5 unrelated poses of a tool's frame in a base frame.
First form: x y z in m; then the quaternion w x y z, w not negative.
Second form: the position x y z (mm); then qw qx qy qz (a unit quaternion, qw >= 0). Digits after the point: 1 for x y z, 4 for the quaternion.
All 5 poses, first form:
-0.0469 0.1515 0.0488 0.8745 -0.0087 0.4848 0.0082
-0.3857 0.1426 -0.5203 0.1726 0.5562 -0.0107 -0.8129
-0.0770 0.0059 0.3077 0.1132 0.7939 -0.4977 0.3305
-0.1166 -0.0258 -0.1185 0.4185 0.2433 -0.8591 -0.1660
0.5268 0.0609 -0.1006 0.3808 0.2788 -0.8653 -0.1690
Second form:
-46.9 151.5 48.8 0.8745 -0.0087 0.4848 0.0082
-385.7 142.6 -520.3 0.1726 0.5562 -0.0107 -0.8129
-77.0 5.9 307.7 0.1132 0.7939 -0.4977 0.3305
-116.6 -25.8 -118.5 0.4185 0.2433 -0.8591 -0.1660
526.8 60.9 -100.6 0.3808 0.2788 -0.8653 -0.1690

